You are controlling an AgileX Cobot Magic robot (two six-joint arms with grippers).
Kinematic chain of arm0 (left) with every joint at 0, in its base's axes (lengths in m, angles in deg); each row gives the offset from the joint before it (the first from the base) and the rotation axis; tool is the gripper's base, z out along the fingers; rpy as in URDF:
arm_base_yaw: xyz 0 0 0.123 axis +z
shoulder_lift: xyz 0 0 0 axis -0.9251 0.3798 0
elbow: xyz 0.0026 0.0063 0.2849 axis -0.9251 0.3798 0
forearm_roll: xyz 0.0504 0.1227 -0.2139 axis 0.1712 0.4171 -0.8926
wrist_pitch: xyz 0 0 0 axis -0.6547 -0.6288 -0.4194
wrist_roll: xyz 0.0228 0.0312 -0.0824 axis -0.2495 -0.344 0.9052
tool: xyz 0 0 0 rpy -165.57 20.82 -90.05
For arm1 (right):
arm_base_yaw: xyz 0 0 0.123 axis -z
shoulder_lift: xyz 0 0 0 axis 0.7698 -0.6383 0
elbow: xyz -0.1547 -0.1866 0.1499 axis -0.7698 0.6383 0
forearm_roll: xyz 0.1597 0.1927 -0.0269 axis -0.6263 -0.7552 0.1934
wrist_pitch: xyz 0 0 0 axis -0.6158 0.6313 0.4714
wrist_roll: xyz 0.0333 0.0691 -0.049 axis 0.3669 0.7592 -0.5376
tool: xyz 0 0 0 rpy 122.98 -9.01 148.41
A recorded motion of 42 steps. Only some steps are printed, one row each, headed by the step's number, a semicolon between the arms.
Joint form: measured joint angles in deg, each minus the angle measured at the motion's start. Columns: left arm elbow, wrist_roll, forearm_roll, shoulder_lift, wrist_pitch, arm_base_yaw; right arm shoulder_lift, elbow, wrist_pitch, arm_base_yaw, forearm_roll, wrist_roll.
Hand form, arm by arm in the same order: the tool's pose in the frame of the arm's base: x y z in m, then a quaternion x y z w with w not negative. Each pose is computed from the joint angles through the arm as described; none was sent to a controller.
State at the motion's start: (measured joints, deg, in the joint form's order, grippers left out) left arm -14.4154 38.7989 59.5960 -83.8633 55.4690 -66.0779; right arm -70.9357 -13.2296 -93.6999 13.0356 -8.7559 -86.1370
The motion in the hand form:
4: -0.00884 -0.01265 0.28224 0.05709 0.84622 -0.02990 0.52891; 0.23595 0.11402 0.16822 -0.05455 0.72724 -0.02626 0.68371
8: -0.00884 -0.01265 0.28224 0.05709 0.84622 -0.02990 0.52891; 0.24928 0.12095 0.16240 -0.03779 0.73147 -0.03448 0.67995
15: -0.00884 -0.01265 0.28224 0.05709 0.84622 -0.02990 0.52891; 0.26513 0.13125 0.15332 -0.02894 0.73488 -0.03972 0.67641
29: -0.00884 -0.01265 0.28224 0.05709 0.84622 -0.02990 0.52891; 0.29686 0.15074 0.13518 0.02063 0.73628 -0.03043 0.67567
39: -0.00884 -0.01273 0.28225 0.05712 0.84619 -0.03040 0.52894; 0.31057 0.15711 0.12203 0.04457 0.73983 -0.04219 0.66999
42: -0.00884 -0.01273 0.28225 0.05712 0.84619 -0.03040 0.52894; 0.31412 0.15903 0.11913 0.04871 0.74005 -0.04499 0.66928
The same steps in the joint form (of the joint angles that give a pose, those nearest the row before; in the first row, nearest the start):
4: 0.00 0.00 0.00 0.00 0.00 0.00; -1.55 -1.95 -0.17 0.00 -0.57 -0.17
8: 0.00 0.00 0.00 0.00 0.00 0.00; -5.10 -5.44 -0.17 0.00 -2.81 -0.17
15: 0.00 0.00 0.00 0.00 0.00 0.00; -9.63 -9.68 -0.17 0.00 -4.07 -0.11
29: 0.00 0.00 0.00 0.00 0.00 0.00; -18.16 -18.79 -0.34 0.00 -7.45 3.21
39: 0.00 0.00 -0.06 0.00 0.00 0.00; -22.52 -23.09 -0.40 0.00 -10.60 3.21
42: 0.00 0.00 -0.06 0.00 0.00 0.00; -23.55 -24.24 -0.40 0.00 -11.23 3.04

